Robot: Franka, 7 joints.
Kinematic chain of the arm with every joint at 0, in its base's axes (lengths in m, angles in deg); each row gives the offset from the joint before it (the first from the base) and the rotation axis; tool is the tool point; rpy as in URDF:
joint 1: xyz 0 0 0.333 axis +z
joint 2: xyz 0 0 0 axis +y
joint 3: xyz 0 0 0.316 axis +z
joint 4: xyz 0.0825 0 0 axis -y
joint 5: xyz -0.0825 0 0.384 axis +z
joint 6: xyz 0 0 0 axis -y
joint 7: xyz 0.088 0 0 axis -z
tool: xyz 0 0 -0.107 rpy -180 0 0
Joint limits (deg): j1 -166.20..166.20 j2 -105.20..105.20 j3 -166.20..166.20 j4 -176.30..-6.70 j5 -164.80..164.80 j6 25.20..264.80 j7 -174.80..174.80
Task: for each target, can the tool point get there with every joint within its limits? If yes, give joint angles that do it. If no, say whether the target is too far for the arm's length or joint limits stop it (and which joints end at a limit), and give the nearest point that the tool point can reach.
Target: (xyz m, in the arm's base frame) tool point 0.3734 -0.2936 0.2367
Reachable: yes | joints 68.35 -28.92 -104.13 -144.39 45.96 169.86 109.36
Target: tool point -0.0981 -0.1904 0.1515
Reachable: yes | joints -20.44 -69.36 -129.89 -143.51 -0.34 58.24 48.92
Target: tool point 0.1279 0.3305 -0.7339
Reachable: no: too far | nearest point 0.1173 0.3030 -0.3591 | short by 0.376 m
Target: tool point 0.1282 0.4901 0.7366
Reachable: yes | joints -24.83 -32.80 61.84 -103.25 -52.11 225.15 -79.85
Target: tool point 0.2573 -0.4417 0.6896
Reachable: yes | joints -135.34 -3.43 72.59 -79.55 2.81 71.25 -9.41
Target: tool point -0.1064 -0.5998 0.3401
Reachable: yes | joints -39.88 85.96 -103.08 -103.07 -89.36 215.09 111.03
